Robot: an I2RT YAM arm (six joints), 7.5 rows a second.
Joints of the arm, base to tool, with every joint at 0 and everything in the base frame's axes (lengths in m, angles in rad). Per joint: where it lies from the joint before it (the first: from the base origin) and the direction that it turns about. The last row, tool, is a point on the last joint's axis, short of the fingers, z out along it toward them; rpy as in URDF.
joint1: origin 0 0 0.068 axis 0 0 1
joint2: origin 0.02 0.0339 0.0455 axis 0 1 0
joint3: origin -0.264 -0.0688 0 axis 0 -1 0
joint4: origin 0.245 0.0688 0.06 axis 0 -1 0
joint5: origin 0.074 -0.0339 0.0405 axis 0 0 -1
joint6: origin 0.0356 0 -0.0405 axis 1 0 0
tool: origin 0 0 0 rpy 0 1.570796 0
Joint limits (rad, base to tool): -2.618..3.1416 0..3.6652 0..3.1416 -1.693..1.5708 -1.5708..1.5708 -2.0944..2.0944
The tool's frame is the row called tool.
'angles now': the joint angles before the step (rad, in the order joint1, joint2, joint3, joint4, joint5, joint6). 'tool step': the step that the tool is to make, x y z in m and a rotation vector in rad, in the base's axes. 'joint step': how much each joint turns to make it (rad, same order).
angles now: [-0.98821, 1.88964, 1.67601, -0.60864, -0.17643, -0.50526]
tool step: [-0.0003, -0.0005, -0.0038, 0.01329, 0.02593, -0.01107]
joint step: [0.00027, 0.00888, 0.00451, -0.02120, 0.01824, -0.00124]
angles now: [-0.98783, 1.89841, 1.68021, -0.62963, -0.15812, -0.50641]
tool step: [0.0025, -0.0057, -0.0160, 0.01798, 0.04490, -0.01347]
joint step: [-0.00001, 0.03791, -0.00017, -0.00274, 0.02975, -0.00763]
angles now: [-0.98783, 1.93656, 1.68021, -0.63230, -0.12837, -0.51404]
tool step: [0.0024, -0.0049, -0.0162, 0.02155, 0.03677, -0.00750]
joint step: [-0.00001, 0.03705, -0.00203, 0.00017, 0.01945, -0.00573]
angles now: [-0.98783, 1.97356, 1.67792, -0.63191, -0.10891, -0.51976]
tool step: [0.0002, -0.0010, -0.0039, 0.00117, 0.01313, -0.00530]
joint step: [0.00005, 0.00747, -0.00261, 0.00168, 0.01147, -0.00187]
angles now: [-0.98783, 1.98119, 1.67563, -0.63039, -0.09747, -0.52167]
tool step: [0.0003, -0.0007, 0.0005, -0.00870, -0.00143, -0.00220]
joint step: [0.00003, 0.00015, 0.00017, 0.00800, 0.00422, -0.00035]
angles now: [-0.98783, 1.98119, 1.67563, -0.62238, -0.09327, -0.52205]
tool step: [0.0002, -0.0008, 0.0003, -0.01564, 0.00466, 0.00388]
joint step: [-0.00001, -0.00020, -0.00151, 0.01085, 0.00762, -0.01068]
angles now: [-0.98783, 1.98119, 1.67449, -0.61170, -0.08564, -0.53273]
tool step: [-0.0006, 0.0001, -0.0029, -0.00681, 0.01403, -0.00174]
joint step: [0.00007, -0.00004, -0.01076, 0.00806, 0.01339, -0.00796]
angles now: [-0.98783, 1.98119, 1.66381, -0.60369, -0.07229, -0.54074]
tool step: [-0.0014, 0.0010, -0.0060, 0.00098, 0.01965, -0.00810]
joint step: [0.00001, -0.00054, -0.02143, 0.00906, 0.01756, -0.00304]
